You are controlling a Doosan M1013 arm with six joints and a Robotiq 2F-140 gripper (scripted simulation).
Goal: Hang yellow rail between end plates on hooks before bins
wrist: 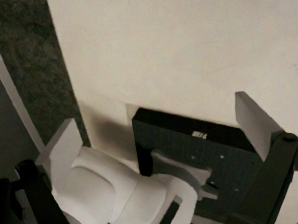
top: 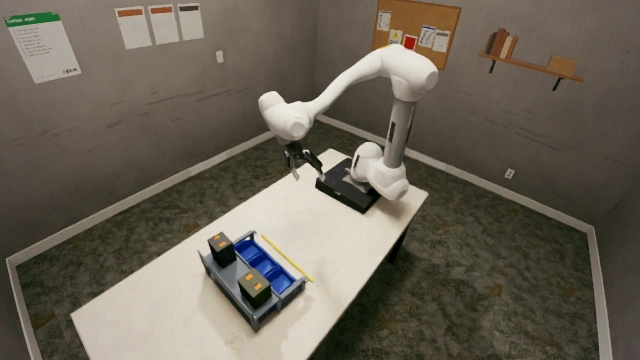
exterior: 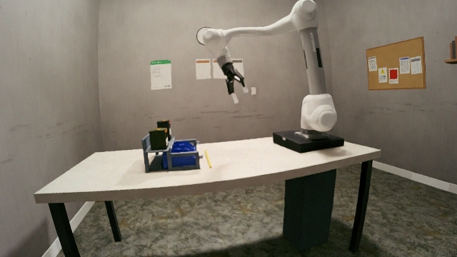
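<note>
The yellow rail lies 330 mm below my hand, 220 mm ahead of it and 60 mm to the left of it.
</note>
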